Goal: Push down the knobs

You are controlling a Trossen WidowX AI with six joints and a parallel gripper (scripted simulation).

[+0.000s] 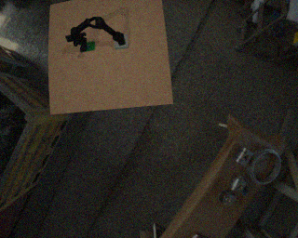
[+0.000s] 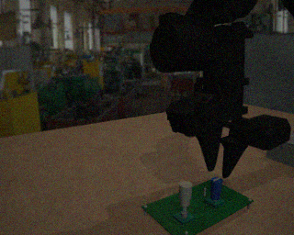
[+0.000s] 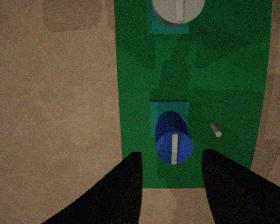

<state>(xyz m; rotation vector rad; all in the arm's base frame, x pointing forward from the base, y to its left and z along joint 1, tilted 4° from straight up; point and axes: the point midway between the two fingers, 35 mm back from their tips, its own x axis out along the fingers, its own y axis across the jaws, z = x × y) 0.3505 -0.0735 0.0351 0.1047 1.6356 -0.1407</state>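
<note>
The blue knob lies 20 mm below my gripper tip. Round my gripper tip: grey knob (60 mm ahead, 10 mm to the right, 10 mm below).
</note>
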